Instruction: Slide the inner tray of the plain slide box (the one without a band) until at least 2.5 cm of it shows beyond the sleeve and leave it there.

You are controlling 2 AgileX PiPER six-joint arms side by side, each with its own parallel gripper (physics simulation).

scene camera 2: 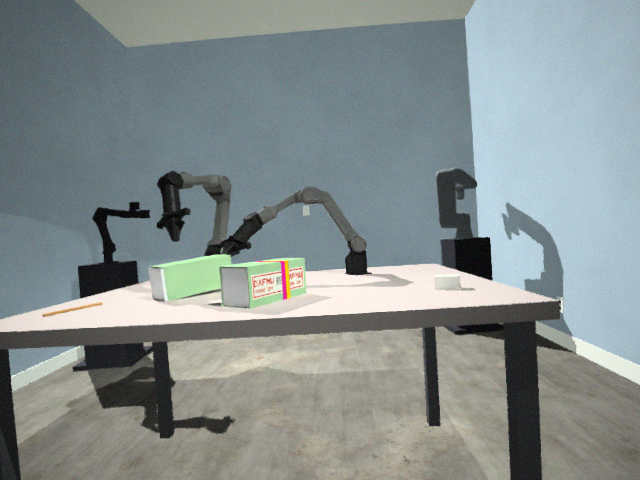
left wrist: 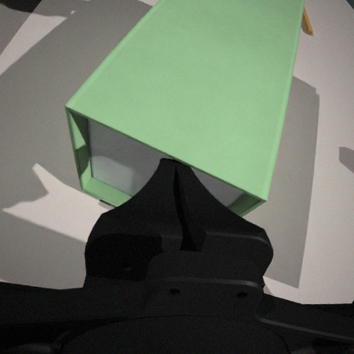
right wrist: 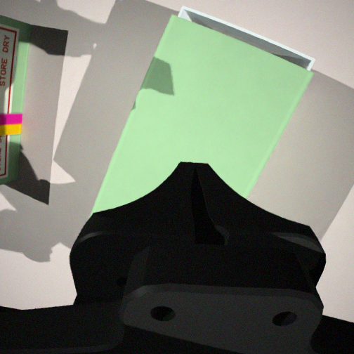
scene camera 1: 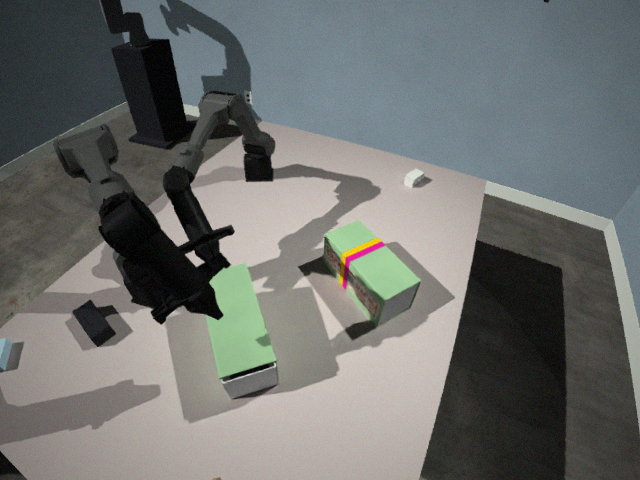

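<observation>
The plain green slide box [scene camera 1: 240, 325] [scene camera 2: 193, 276] [left wrist: 200, 85] [right wrist: 200, 115] lies on the table. Its white inner tray [scene camera 1: 251, 381] [scene camera 2: 157, 283] [right wrist: 250, 36] sticks out a short way beyond the sleeve at the lower end in scene camera 1. At the other end the tray face sits recessed inside the sleeve, as the left wrist view shows. My left gripper [left wrist: 171, 175] is shut and empty, its tips at that open end, in front of the tray face. My right gripper [scene camera 1: 219, 315] [scene camera 2: 176, 238] [right wrist: 192, 181] is shut and empty, above the sleeve's top.
The banded green box [scene camera 1: 372, 273] [scene camera 2: 263, 283] [right wrist: 10, 100] stands beside the plain one. A white block [scene camera 1: 414, 178] [scene camera 2: 447, 282], a black block [scene camera 1: 94, 322], a light blue block [scene camera 1: 4, 353] and an orange stick [scene camera 2: 72, 309] [left wrist: 307, 21] lie on the table [scene camera 1: 330, 423].
</observation>
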